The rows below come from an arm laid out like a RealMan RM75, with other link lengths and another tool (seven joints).
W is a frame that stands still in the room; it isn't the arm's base.
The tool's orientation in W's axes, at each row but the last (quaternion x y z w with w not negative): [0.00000, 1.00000, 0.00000, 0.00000]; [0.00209, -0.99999, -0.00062, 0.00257]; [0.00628, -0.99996, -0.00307, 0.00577]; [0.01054, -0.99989, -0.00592, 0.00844]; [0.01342, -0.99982, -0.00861, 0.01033]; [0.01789, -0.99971, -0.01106, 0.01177]
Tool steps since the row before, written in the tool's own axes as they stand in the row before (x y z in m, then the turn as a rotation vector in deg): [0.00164, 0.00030, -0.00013, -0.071, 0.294, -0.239]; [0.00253, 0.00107, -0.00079, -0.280, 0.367, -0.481]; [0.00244, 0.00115, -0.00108, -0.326, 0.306, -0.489]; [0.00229, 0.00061, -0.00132, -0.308, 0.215, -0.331]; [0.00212, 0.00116, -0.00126, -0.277, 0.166, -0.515]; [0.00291, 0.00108, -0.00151, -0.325, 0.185, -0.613]
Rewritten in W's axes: [-0.00164, 0.00030, 0.00013, 0.071, 0.294, 0.239]; [-0.00253, 0.00106, 0.00080, 0.281, 0.368, 0.480]; [-0.00244, 0.00111, 0.00112, 0.328, 0.307, 0.487]; [-0.00228, 0.00055, 0.00137, 0.309, 0.218, 0.328]; [-0.00212, 0.00108, 0.00132, 0.283, 0.165, 0.512]; [-0.00291, 0.00094, 0.00160, 0.333, 0.183, 0.609]
